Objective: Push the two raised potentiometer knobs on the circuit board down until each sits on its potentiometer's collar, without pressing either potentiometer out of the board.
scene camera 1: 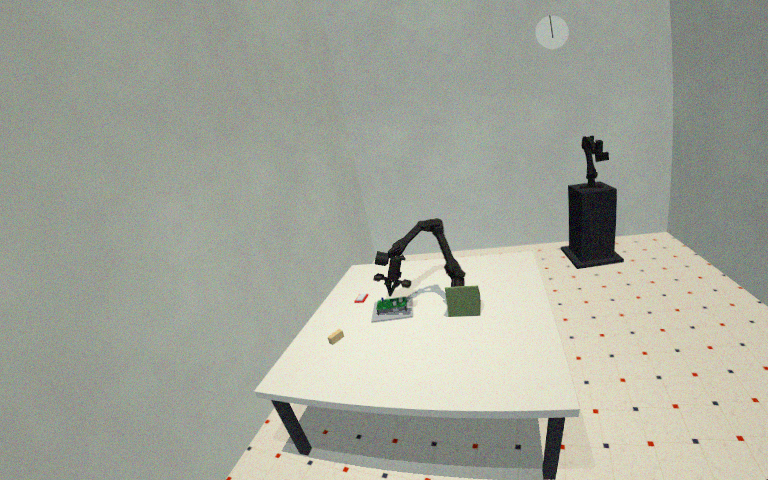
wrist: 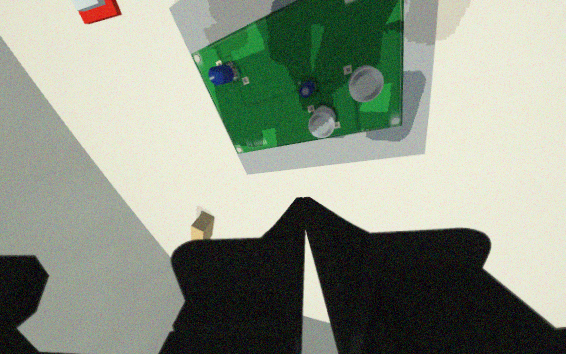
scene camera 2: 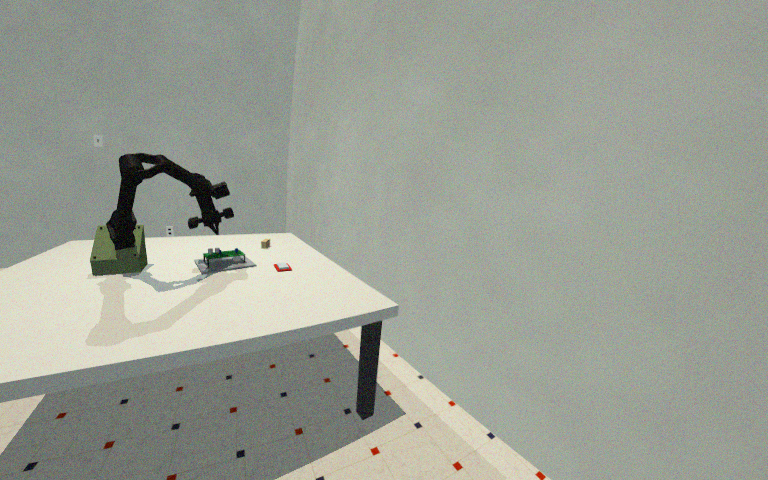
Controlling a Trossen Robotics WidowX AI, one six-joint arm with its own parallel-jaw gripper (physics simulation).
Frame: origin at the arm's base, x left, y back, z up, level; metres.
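Seen in the pictures: gripper, fingertip midpoint: [scene camera 1: 389,296] [wrist: 302,203] [scene camera 2: 217,234]; arm's base at its link origin: [scene camera 1: 458,290] [scene camera 2: 124,241].
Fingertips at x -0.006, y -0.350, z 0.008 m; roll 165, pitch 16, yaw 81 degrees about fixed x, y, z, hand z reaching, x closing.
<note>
Pixels of each thing's top centre, then the offset from my fingertips to it. "spot": a spot on its surface instead. Level surfaces: height alone.
- green circuit board at its surface level: dz -0.076 m
- blue round part at a spot on its surface: [wrist: 221,74] spot: dz -0.051, dx -0.080, dy -0.059 m
- smaller blue part at a spot on its surface: [wrist: 307,88] spot: dz -0.059, dx -0.058, dy +0.001 m
- tan block at its top centre: [wrist: 196,238] [scene camera 1: 334,333] [scene camera 2: 265,240] dz -0.081, dx +0.185, dy -0.272 m
- red-edged tile at its top centre: [scene camera 2: 282,264] [scene camera 1: 361,296] dz -0.107, dx -0.215, dy -0.229 m
- white table at its surface level: dz -0.121 m
The green circuit board [scene camera 1: 385,307] [scene camera 2: 229,254] [wrist: 270,110] stands raised on short legs over a grey plate [scene camera 1: 390,318] [scene camera 2: 249,264] [wrist: 330,155]. In the wrist view, a blue round part [wrist: 221,74] stands near the board's left edge, and a smaller blue part [wrist: 307,88] near its middle. Two grey round caps, one [wrist: 366,83] at the right and one [wrist: 322,121] nearer the front edge, stand upright. Gaps above collars are too small to judge. My gripper [scene camera 1: 390,294] [scene camera 2: 216,232] [wrist: 302,203] is shut and empty, with its tips above the board and apart from it.
A tan block [scene camera 1: 335,336] [scene camera 2: 265,243] [wrist: 202,226] and a red-edged tile [scene camera 1: 360,298] [scene camera 2: 282,267] [wrist: 102,11] lie on the white table [scene camera 1: 453,362] [scene camera 2: 317,288] [wrist: 150,125]. The arm's green base block [scene camera 1: 463,301] [scene camera 2: 118,263] stands beside the board. Another arm stands on a black pedestal [scene camera 1: 591,223].
</note>
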